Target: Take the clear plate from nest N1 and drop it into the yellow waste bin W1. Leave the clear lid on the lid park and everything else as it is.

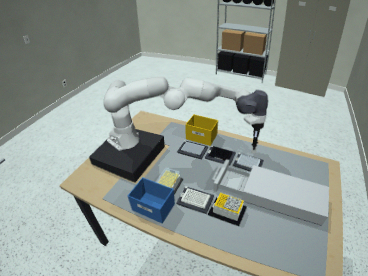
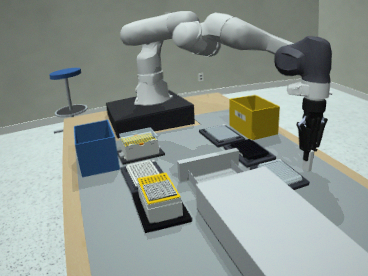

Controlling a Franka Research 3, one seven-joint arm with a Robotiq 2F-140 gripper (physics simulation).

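A clear plate with a grid of wells (image 1: 248,159) (image 2: 281,171) sits on a dark nest at the far right side, beside the grey housing; no nest label is readable. A flat clear piece, which looks like the lid (image 1: 193,148) (image 2: 221,132), lies on a dark holder in front of the yellow bin (image 1: 195,133) (image 2: 262,121). The bin stands upright at the back edge; its floor is hidden. My gripper (image 1: 255,147) (image 2: 308,159) is shut and empty, pointing down above the table. It appears just behind the clear plate, apart from it.
A black plate (image 1: 220,153) (image 2: 249,150) sits between the lid and the clear plate. A long grey housing (image 1: 287,192) (image 2: 270,210) has an upright front panel. A white plate (image 1: 195,197), two tip boxes (image 1: 228,206) (image 1: 169,177) and a blue bin (image 1: 148,204) (image 2: 96,152) stand opposite.
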